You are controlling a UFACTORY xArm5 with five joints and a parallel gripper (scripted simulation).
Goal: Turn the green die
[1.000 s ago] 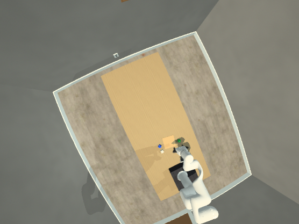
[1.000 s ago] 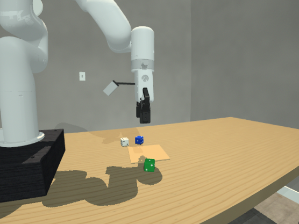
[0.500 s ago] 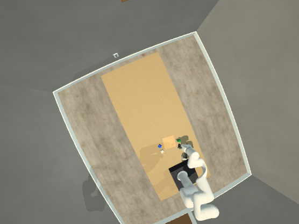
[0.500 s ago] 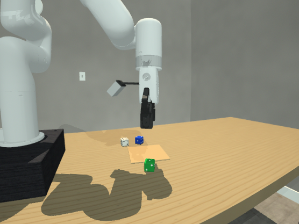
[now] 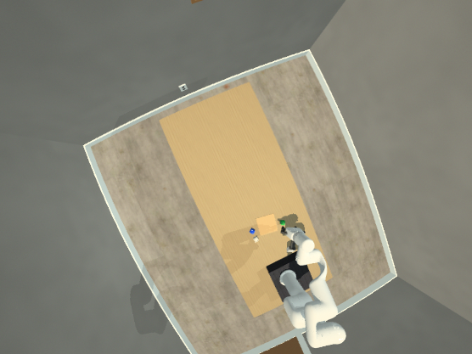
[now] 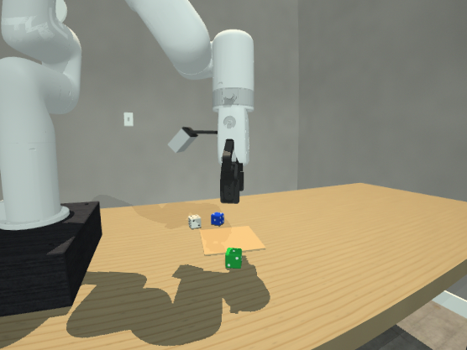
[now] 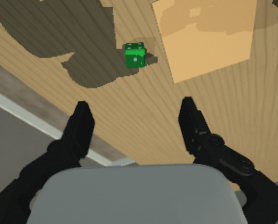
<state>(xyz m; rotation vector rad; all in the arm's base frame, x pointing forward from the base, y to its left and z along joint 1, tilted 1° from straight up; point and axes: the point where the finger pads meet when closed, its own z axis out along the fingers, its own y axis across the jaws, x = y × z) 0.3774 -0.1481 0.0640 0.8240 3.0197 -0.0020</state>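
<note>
Right now my hand is 14 cm above the green die. From my hand the other things lie so: blue die (5 cm ahead, 23 cm to the left, 14 cm below); tan mat (4 cm ahead, 11 cm to the left, 15 cm below); white die (2 cm behind, 24 cm to the left, 14 cm below).
</note>
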